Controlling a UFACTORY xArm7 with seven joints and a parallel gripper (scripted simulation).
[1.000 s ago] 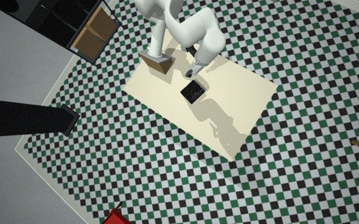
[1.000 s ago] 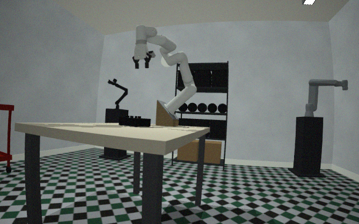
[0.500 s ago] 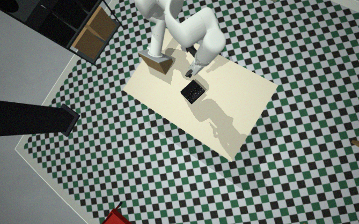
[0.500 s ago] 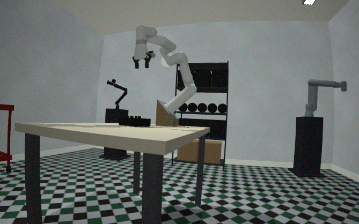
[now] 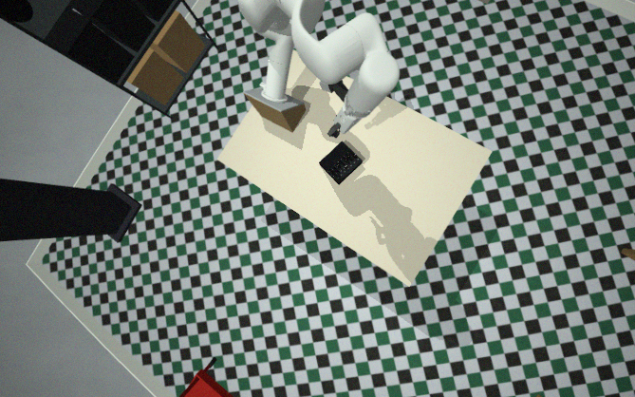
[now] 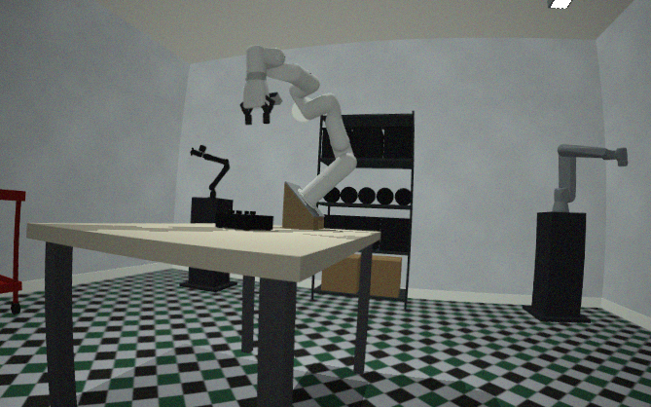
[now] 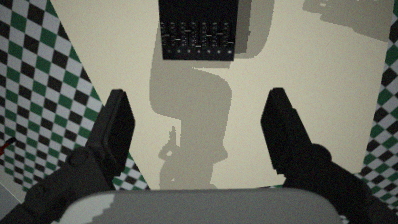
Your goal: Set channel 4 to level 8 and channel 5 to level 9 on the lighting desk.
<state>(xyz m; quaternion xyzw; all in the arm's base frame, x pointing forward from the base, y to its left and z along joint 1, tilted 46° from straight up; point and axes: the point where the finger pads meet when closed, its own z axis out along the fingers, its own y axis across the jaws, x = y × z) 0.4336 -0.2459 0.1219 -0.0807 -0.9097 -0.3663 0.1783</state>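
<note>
Now: hand 40 mm short of the channel 4 fader cap, 30 mm to the left of it and 340 mm above it. From my hand the other things lie so: channel 1 cap 90 mm to the right, 340 mm below; channel 5 fader cap 20 mm ahead, 10 mm to the right, 340 mm below; channel 3 fader cap 50 mm to the right, 340 mm below.
</note>
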